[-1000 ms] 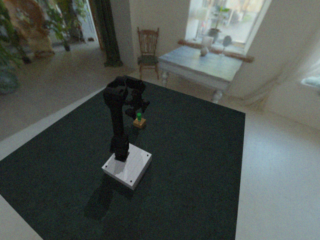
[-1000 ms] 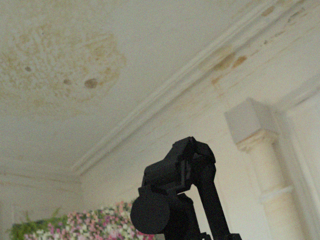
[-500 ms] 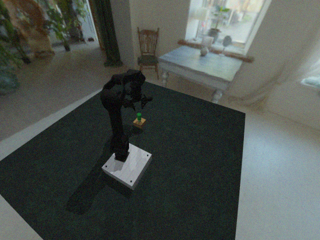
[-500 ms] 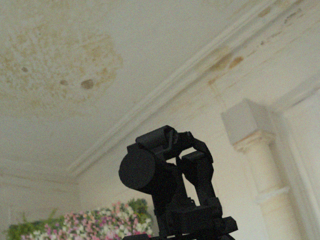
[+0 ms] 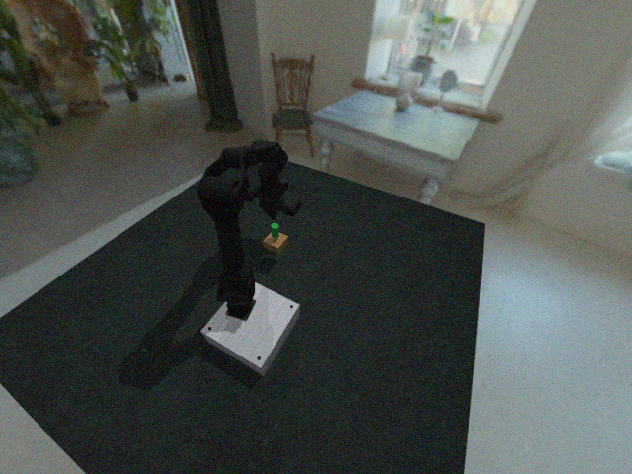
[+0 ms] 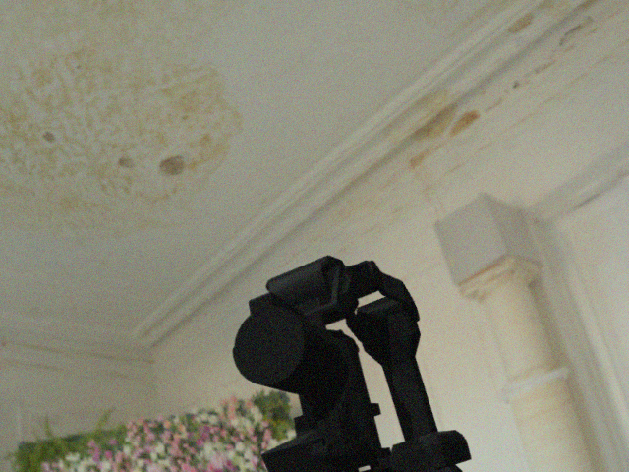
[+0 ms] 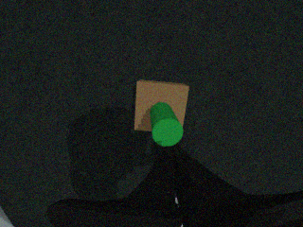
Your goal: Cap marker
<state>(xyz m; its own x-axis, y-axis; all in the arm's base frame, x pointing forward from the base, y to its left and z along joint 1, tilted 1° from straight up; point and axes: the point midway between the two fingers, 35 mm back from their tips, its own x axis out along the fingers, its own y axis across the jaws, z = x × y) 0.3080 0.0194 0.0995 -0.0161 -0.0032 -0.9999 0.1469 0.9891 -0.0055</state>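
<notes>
The green marker cap lies 60 mm below my gripper tip.
</notes>
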